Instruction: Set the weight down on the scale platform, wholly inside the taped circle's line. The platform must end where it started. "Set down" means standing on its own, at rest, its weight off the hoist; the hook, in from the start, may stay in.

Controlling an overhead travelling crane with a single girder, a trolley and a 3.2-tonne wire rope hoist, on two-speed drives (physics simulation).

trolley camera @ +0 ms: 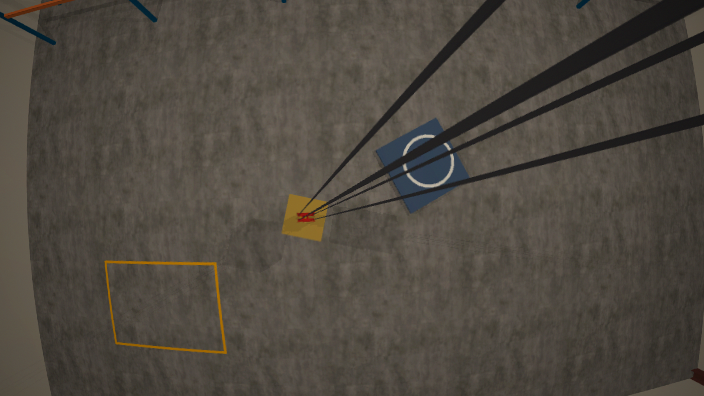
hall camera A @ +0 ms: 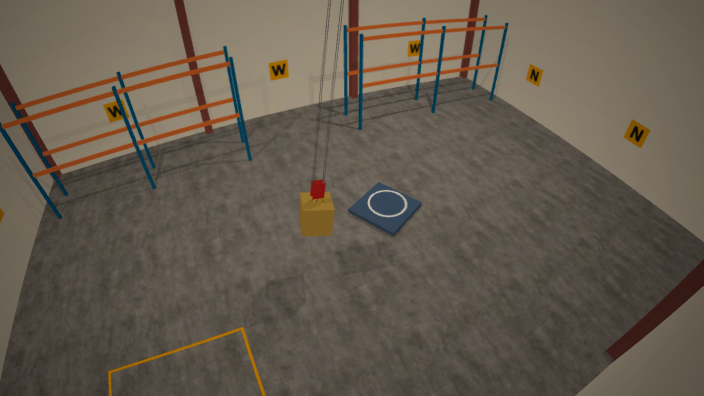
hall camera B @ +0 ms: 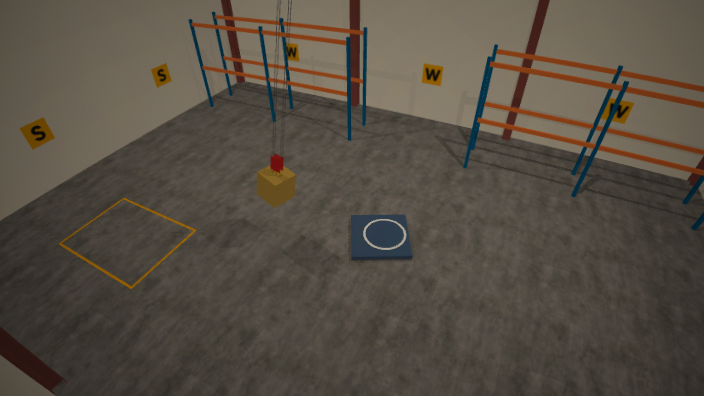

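The yellow block-shaped weight [hall camera A: 316,222] [hall camera B: 276,189] [trolley camera: 312,232] hangs upright from my red hook block [hall camera A: 318,190] [hall camera B: 277,163] [trolley camera: 306,217], with its shadows on the floor apart from it. The hook is in the weight's top fitting; its fine detail is too small to see. The blue scale platform [hall camera A: 392,226] [hall camera B: 357,250] [trolley camera: 412,204] lies flat, with the white taped circle [hall camera A: 387,216] [hall camera B: 384,249] [trolley camera: 453,162] on top. The weight is beside the platform: left of it in hall camera A, upper left in hall camera B, lower left in the trolley camera. Ropes cross part of the platform in the trolley camera.
Blue-and-orange racks stand along the W wall, one at left [hall camera A: 134,137] [hall camera B: 269,85] and one at right [hall camera A: 360,85] [hall camera B: 600,140] in each hall view. An orange floor rectangle [hall camera A: 176,350] [hall camera B: 160,215] [trolley camera: 160,262] lies beyond the weight on the side away from the platform.
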